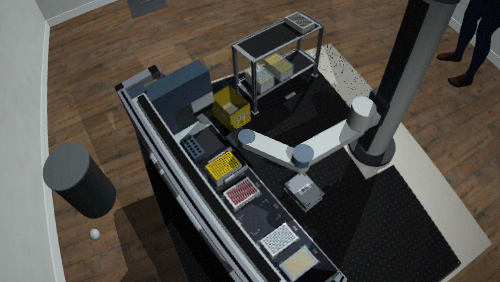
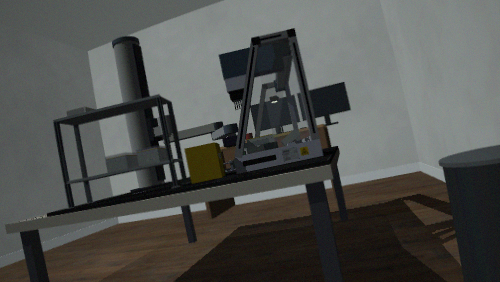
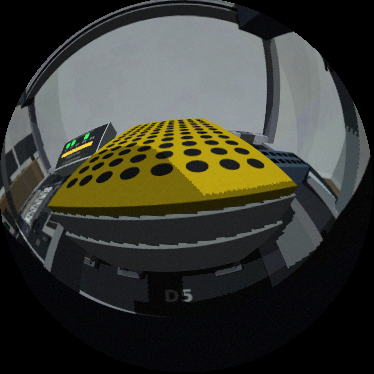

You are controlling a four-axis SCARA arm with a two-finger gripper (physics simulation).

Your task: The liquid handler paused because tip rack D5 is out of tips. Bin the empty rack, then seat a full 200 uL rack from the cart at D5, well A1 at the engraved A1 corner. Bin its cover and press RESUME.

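Places are measured from the arm's base along level axes (x up, y left, z back), in metres.
Pixels of known places: gripper, fingertip midpoint: (image 1: 216,172); arm's base, link origin: (image 1: 371,145).
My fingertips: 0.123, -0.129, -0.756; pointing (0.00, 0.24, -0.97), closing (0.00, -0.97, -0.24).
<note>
For each thing: its middle in the pictures, then the offset to it from my fingertips, as dx, dy, dz. "spot": a spot on its surface instead.
- empty tip rack, body centre: (image 3: 167,169) (image 1: 223,168) (image 2: 261,143) -0.003, -0.008, +0.035
- slot marked D5, surface spot: (image 3: 178,296) spot: -0.052, -0.025, +0.115
- yellow waste bin, body centre: (image 2: 206,162) (image 1: 230,108) -0.042, -0.322, +0.195
- grey rack, body centre: (image 2: 84,114) (image 1: 299,22) +0.256, -0.451, +0.638
- lit screen, surface spot: (image 3: 77,149) spot: +0.009, +0.242, -0.045
- blue tube rack, surface spot: (image 3: 287,164) spot: -0.017, -0.163, -0.020
- red-welled plate, body centre: (image 1: 241,193) -0.036, +0.114, +0.059
- grey lidded box, body centre: (image 1: 304,191) -0.082, +0.201, +0.310
- handler's long rail, surface spot: (image 1: 190,187) spot: +0.394, +0.230, -0.120
The empty tip rack (image 1: 220,167) (image 3: 165,167), yellow-topped with open holes, is between the fingers of my gripper (image 1: 225,169). The gripper is shut on it and holds it level, slightly above the slot marked D5 (image 3: 178,296). The fingers are hard to make out. The yellow waste bin (image 1: 238,118) (image 2: 205,163) stands beside the cart (image 1: 254,89) (image 2: 61,160). Two covered boxes with yellow showing, one (image 1: 259,79) nearer the bin and one (image 1: 279,67) farther, are on its lower shelf. A grey rack (image 1: 300,22) (image 2: 81,111) is on top. A lit screen (image 3: 77,149) shows; RESUME is unreadable.
A blue tube rack (image 1: 192,146) (image 3: 287,164) and a red-welled plate (image 1: 241,193) flank the rack. Two more plates stand farther along the deck. A grey lidded box (image 1: 306,192) is beside the deck. The handler's long rail (image 1: 190,187) runs along the other side.
</note>
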